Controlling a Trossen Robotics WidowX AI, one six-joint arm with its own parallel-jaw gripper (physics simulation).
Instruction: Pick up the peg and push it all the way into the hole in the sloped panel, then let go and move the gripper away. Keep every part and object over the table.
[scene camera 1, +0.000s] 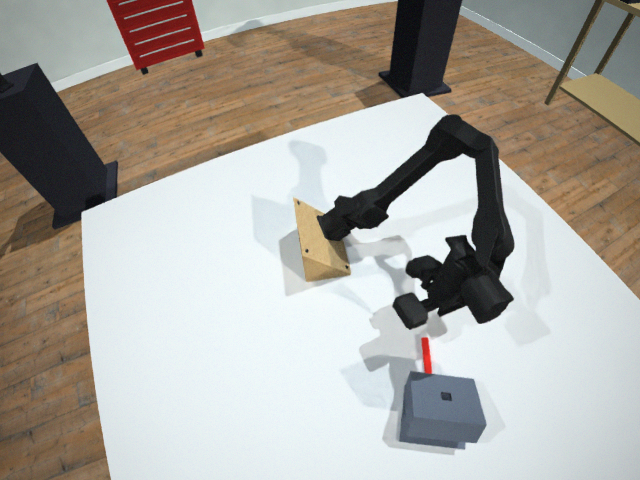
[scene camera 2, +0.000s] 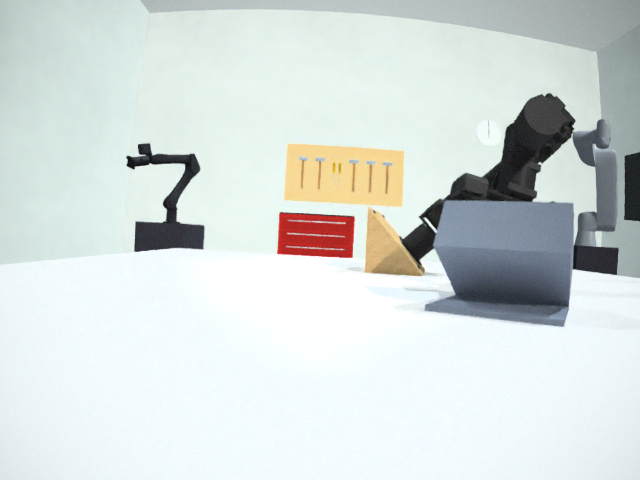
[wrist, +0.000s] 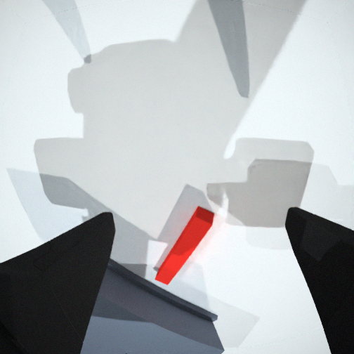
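Pixels of known places: gripper, between the fingertips: (scene camera 1: 424, 321); arm's base, origin of its link: (scene camera 1: 328, 228) (scene camera 2: 409, 250).
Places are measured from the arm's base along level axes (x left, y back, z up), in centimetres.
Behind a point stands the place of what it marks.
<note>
The red square peg (scene camera 1: 426, 355) {x 7.7, y -36.4, z -3.1 cm} (wrist: 185, 246) is on the table beside the slate-blue block with the sloped panel (scene camera 1: 429, 387) {x 3.1, y -42.7, z 2.6 cm} (scene camera 2: 509, 224) {x 2.3, y -51.0, z 4.2 cm} (wrist: 145, 332). In scene camera 1 its near end meets the block's outline; in the wrist view it is apart from the block's edge. The small square hole (scene camera 1: 446, 396) {x 5.4, y -45.6, z 2.4 cm} in the panel's upper face looks empty. My gripper (scene camera 1: 417, 288) (wrist: 202, 220) is open and empty above the table, its fingers wide on either side of the peg's far end in the wrist view. The peg does not show in scene camera 2.
A wooden wedge (scene camera 1: 312, 232) {x -5.0, y -2.8, z 4.8 cm} (scene camera 2: 385, 250) {x -6.0, y -10.4, z 0.1 cm} stands on the white table (scene camera 1: 206, 335) {x -35.4, y -14.1, z -4.3 cm} (scene camera 2: 258, 387) {x -15.9, y -71.7, z -4.3 cm}, with a black cylindrical arm part against its slope. The black arm (scene camera 1: 485, 196) {x 20.6, y -21.0, z 25.6 cm} arches over the table. Dark pedestals, a red cabinet and a wooden shelf unit are beyond the table.
</note>
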